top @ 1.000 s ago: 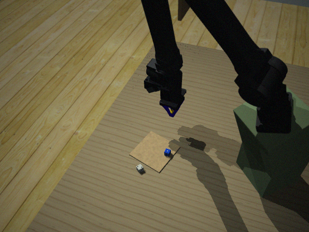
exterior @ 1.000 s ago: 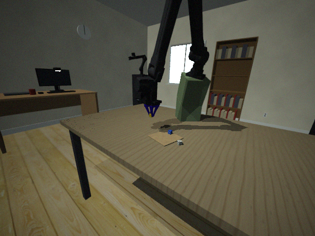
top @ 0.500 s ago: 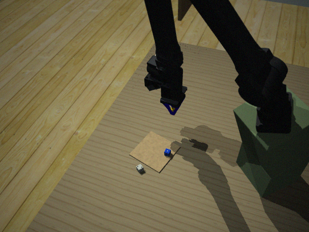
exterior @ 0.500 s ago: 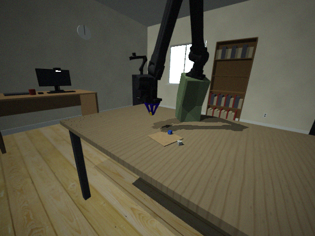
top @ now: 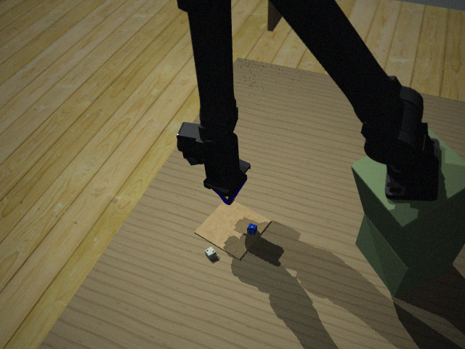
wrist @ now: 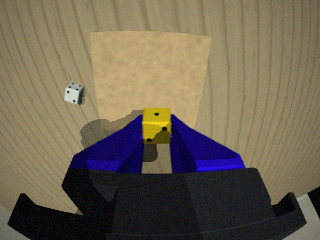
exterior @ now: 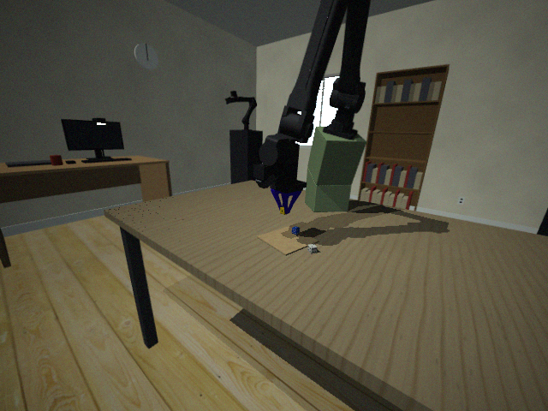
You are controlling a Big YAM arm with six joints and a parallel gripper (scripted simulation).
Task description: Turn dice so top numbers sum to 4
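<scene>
The white die lies 110 mm to the left of my hand, 90 mm below it and 10 mm ahead of it. The rest, counted from my hand: tan mat (100 mm below, 10 mm to the left, 10 mm behind); then blue die (90 mm below, 60 mm behind, 10 mm to the left); then yellow die (right at my hand).
</scene>
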